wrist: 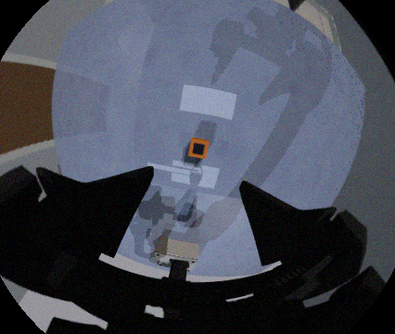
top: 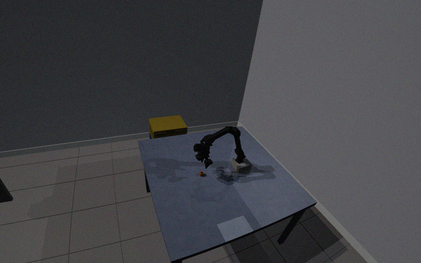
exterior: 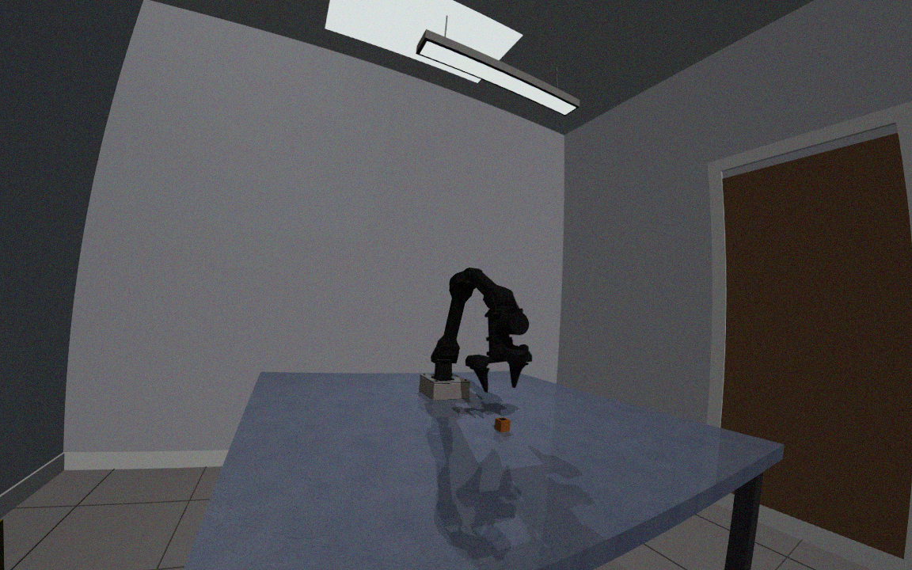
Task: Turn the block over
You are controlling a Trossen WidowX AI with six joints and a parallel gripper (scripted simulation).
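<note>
The orange block is 90 mm below my gripper tip and 10 mm ahead of it.
</note>
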